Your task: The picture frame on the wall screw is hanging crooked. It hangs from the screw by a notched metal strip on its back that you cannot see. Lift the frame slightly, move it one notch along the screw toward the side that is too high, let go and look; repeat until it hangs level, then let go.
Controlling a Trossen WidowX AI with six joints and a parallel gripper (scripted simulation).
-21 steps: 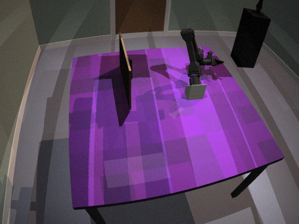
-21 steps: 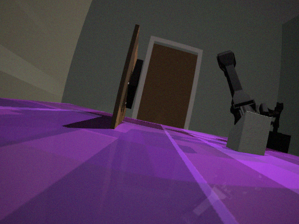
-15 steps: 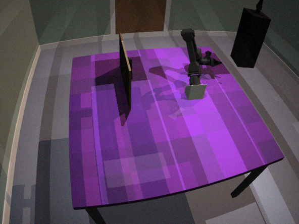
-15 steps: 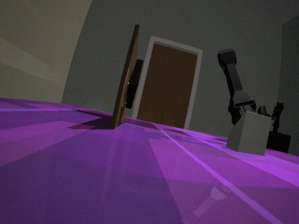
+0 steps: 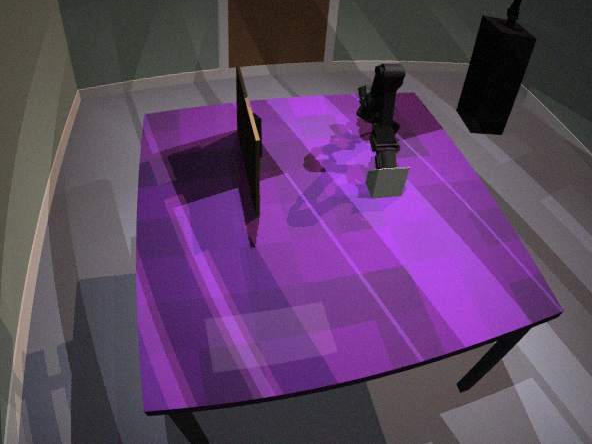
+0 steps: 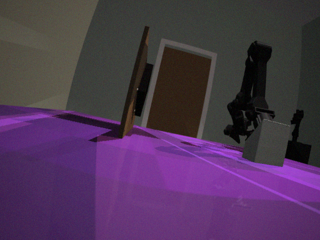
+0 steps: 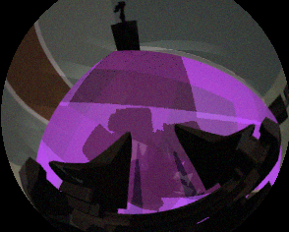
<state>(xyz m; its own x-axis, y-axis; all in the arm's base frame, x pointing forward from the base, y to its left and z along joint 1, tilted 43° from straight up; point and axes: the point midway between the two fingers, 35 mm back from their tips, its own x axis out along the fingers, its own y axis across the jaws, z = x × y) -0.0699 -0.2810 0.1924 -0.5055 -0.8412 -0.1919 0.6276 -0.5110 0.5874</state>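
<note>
Now: gripper tip 540 mm short of the dark picture frame, 230 mm to the right of it and 120 mm below it. The rest, counted from my gripper tip: wooden wall panel 550 mm ahead, 220 mm to the left, 120 mm above.
</note>
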